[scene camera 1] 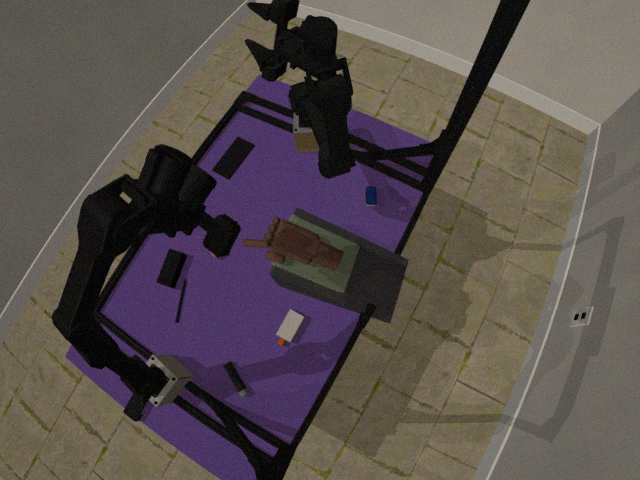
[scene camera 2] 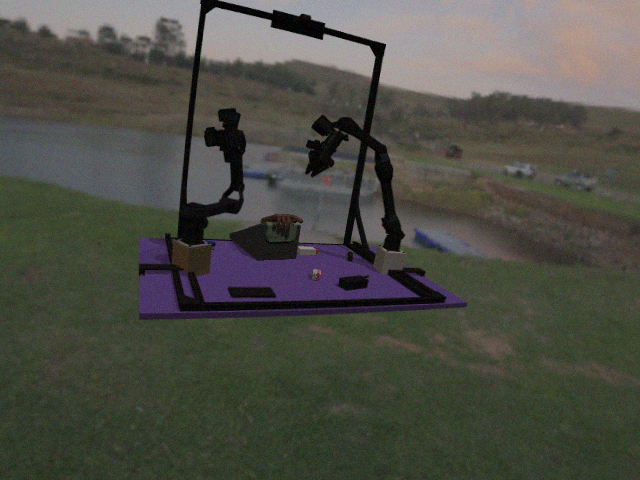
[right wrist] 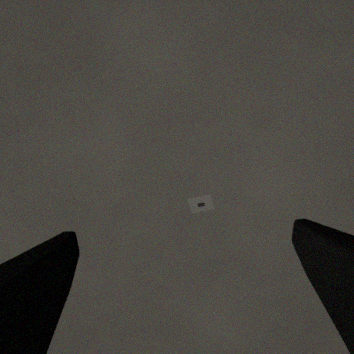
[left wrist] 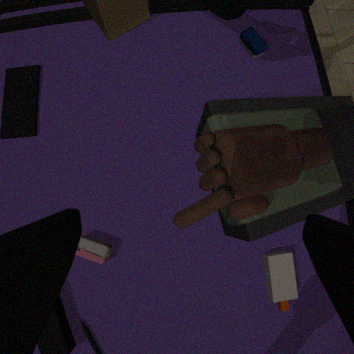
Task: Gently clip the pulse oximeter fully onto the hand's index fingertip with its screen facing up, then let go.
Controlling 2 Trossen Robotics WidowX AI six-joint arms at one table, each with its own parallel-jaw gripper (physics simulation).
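Frame: origin at the left arm's base, x ahead, y left, z up, level; millimetres.
Where they show: left gripper, fingertip midpoint: (scene camera 1: 220, 212) (scene camera 2: 308, 175) (left wrist: 194, 223); right gripper, fingertip midpoint: (scene camera 1: 247, 22) (scene camera 2: 233, 132) (right wrist: 186, 236); left arm's base, origin of the base link: (scene camera 1: 154, 380) (scene camera 2: 391, 249); right arm's base, origin of the base link: (scene camera 1: 309, 118) (scene camera 2: 192, 241).
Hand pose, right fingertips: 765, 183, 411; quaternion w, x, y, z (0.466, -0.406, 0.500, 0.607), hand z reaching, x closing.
Things, the pixels of their top centre, and the offset from my right fingertips, as dx, dy, dz.
- pulse oximeter, middle of its top: (left wrist: 89, 250) (scene camera 2: 317, 271) -385, -44, -484
- white box with an orange tab, middle of its top: (left wrist: 283, 282) (scene camera 1: 288, 328) (scene camera 2: 308, 247) -436, -371, -488
- blue block, middle of its top: (left wrist: 254, 37) (scene camera 1: 371, 194) +26, -331, -484
- black block, middle of its top: (left wrist: 44, 326) (scene camera 1: 169, 267) (scene camera 2: 354, 278) -516, +28, -481
- thin black stick, middle of its top: (scene camera 1: 180, 299) -569, -56, -507
- black cylinder, middle of its top: (scene camera 1: 234, 379) -638, -338, -489
- flat black slab, middle of its top: (left wrist: 18, 99) (scene camera 2: 252, 291) (scene camera 1: 233, 156) -108, +129, -508
The white-and-pink clip, apparently the pulse oximeter (scene camera 2: 316, 274) (left wrist: 94, 249), lies on the purple mat, its pink part beside the white; its screen cannot be made out. In scene camera 1 it is almost wholly hidden under the left gripper. The brown hand (scene camera 1: 294, 241) (scene camera 2: 281, 218) (left wrist: 260, 160) rests on a padded grey stand, its index finger (scene camera 1: 253, 242) (left wrist: 200, 209) sticking out bare past the stand. My left gripper (scene camera 1: 221, 236) (scene camera 2: 316, 167) (left wrist: 194, 223) is open and empty, high above the mat. My right gripper (scene camera 1: 248, 23) (scene camera 2: 217, 124) (right wrist: 186, 236) is open and empty, raised, facing a wall.
A white box with an orange tab (scene camera 1: 290, 326) (left wrist: 282, 276) and a blue block (scene camera 1: 371, 195) (left wrist: 254, 41) lie either side of the grey stand (scene camera 1: 379, 273) (scene camera 2: 263, 245). A black block (scene camera 1: 171, 268), a thin black stick (scene camera 1: 180, 302), a black cylinder (scene camera 1: 235, 377) and a flat black slab (scene camera 1: 233, 157) lie around.
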